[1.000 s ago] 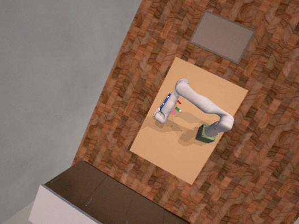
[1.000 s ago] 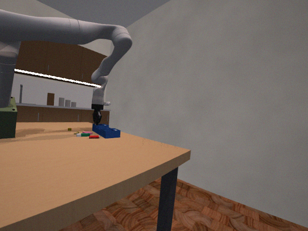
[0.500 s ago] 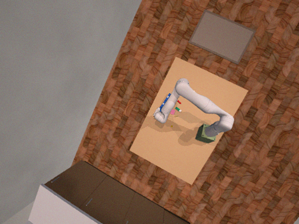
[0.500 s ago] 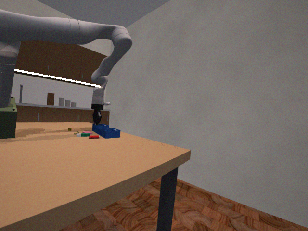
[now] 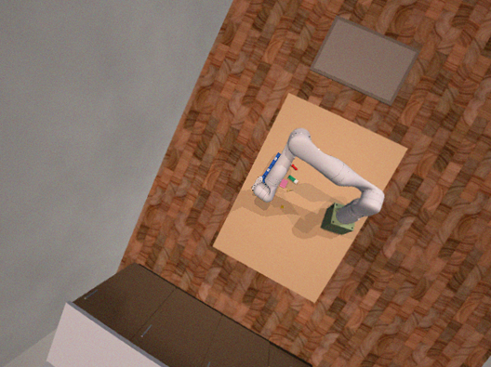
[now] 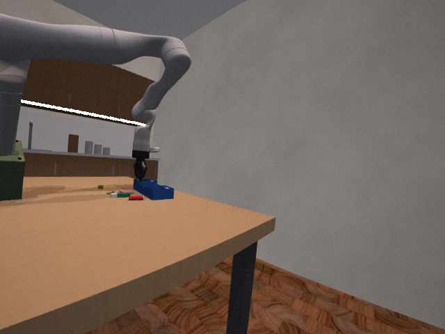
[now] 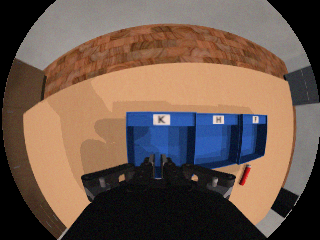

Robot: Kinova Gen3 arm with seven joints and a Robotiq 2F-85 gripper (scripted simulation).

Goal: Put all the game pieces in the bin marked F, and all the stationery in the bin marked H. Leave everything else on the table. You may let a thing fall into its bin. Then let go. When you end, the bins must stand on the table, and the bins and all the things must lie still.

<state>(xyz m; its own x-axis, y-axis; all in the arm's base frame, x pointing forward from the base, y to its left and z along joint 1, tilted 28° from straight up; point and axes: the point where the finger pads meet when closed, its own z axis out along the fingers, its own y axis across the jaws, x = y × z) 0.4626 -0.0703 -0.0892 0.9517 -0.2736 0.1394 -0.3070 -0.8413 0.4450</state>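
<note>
Right now the yellow piece is 130 mm behind my hand, 100 mm to the left of it and 30 mm below it. The rest, counted from my hand: green piece: 140 mm behind, 90 mm to the right, 30 mm below; then pink block: 90 mm behind, 50 mm to the right, 30 mm below; then thin golden thing: 140 mm behind, 10 mm to the right, 30 mm below.
</note>
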